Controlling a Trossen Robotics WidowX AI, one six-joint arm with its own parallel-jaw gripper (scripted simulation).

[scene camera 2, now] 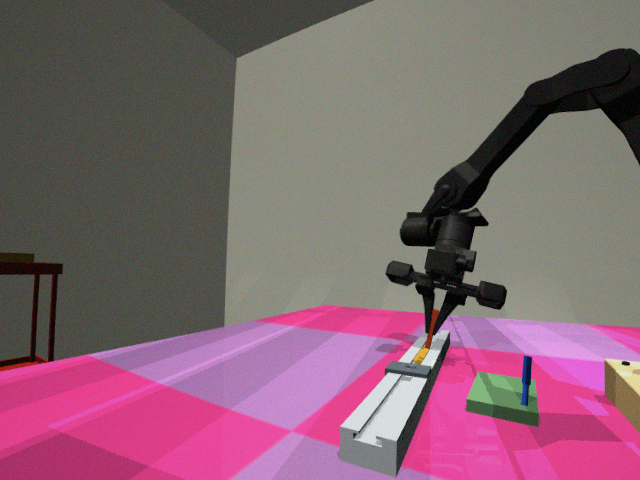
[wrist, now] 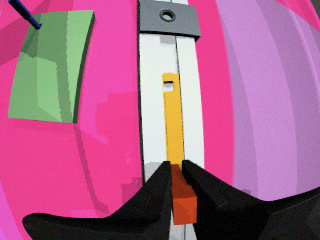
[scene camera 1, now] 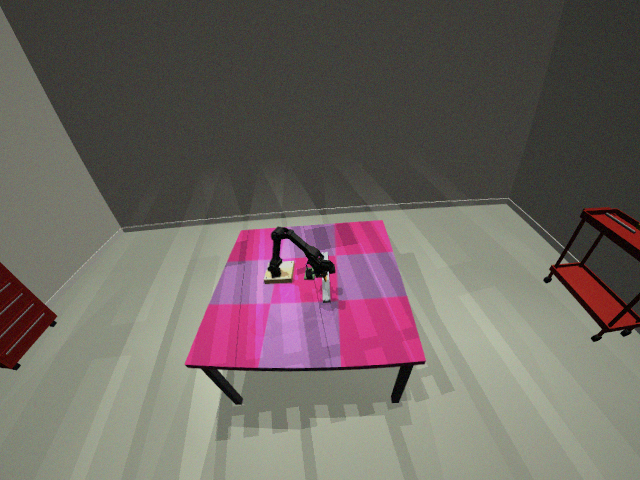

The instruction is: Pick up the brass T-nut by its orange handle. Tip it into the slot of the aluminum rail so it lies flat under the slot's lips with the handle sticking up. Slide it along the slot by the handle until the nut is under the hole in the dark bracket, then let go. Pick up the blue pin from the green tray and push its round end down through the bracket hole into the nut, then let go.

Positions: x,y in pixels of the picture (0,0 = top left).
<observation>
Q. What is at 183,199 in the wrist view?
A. A brass T-nut.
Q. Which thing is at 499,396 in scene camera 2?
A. A green tray.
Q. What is my gripper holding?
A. A brass T-nut.
</observation>
